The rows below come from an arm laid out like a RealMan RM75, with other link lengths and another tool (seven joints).
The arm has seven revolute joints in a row. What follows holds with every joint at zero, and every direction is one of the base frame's.
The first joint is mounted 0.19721 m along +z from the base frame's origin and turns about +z.
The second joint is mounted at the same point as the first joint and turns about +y.
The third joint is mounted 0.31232 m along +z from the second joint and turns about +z.
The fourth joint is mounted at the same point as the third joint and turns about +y.
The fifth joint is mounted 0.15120 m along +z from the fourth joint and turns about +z.
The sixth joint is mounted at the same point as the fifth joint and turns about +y.
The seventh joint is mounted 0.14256 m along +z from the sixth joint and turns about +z.
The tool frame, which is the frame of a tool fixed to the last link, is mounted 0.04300 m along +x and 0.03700 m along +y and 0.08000 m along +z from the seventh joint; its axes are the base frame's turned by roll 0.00, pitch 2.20 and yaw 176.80 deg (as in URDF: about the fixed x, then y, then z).
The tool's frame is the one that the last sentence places.
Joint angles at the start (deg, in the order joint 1, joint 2, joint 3, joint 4, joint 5, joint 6, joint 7):
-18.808 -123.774 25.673 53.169 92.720 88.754 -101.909
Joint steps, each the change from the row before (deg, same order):
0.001 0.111 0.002 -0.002 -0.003 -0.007 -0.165
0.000 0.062 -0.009 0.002 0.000 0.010 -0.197
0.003 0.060 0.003 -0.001 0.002 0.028 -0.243
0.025 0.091 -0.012 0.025 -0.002 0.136 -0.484
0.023 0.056 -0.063 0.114 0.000 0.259 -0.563
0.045 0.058 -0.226 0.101 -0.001 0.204 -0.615
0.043 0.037 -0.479 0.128 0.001 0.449 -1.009
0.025 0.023 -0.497 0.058 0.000 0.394 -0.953
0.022 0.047 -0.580 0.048 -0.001 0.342 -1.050
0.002 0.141 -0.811 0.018 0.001 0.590 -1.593
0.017 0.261 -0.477 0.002 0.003 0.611 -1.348
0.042 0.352 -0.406 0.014 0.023 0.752 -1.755
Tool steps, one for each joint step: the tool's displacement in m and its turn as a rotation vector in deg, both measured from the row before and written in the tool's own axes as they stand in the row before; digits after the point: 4 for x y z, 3 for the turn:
-0.0006 0.0005 -0.0003 -0.045 0.023 -0.070
-0.0004 0.0003 -0.0002 -0.014 0.010 -0.141
-0.0004 0.0003 -0.0002 0.010 0.026 -0.191
-0.0006 0.0002 -0.0005 0.080 0.047 -0.385
-0.0007 -0.0003 -0.0006 0.179 0.033 -0.405
-0.0012 0.0004 -0.0011 0.013 -0.112 -0.490
-0.0019 0.0003 -0.0017 0.123 -0.245 -0.881
-0.0018 0.0004 -0.0016 0.090 -0.277 -0.900
-0.0023 0.0009 -0.0018 -0.002 -0.358 -0.989
-0.0034 0.0011 -0.0027 0.115 -0.441 -1.469
-0.0027 0.0005 -0.0023 0.246 -0.119 -1.119
-0.0029 0.0004 -0.0025 0.358 0.042 -1.434

